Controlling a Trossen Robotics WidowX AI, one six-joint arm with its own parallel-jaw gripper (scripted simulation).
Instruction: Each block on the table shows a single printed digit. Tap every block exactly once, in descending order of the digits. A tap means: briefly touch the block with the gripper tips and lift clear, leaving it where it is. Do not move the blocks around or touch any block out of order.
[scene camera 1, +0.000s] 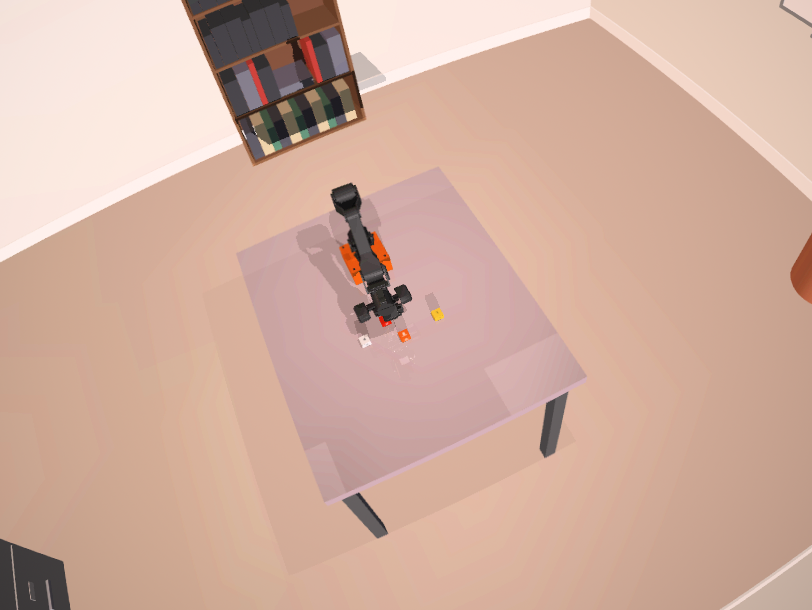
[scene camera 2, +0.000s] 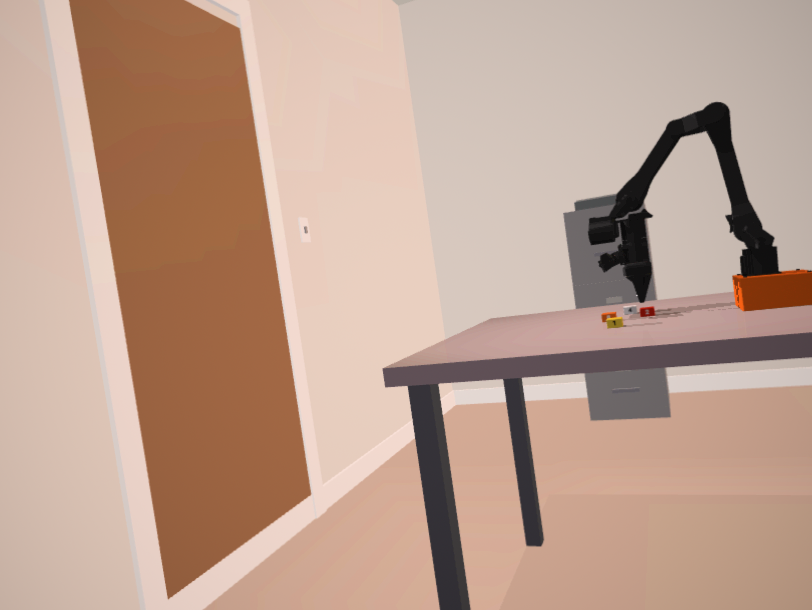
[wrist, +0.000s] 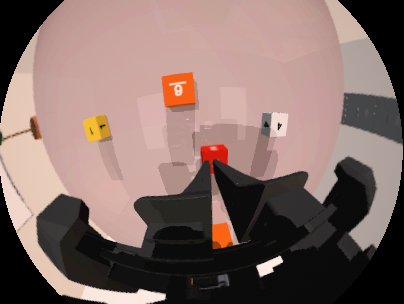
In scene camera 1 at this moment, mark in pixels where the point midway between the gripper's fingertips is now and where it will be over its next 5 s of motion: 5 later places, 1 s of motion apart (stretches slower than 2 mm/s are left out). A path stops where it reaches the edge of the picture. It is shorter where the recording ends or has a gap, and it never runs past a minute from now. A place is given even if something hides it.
My gripper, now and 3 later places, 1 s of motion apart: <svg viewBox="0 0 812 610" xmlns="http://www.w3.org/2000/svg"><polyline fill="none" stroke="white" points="387,317 384,308 437,303 438,314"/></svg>
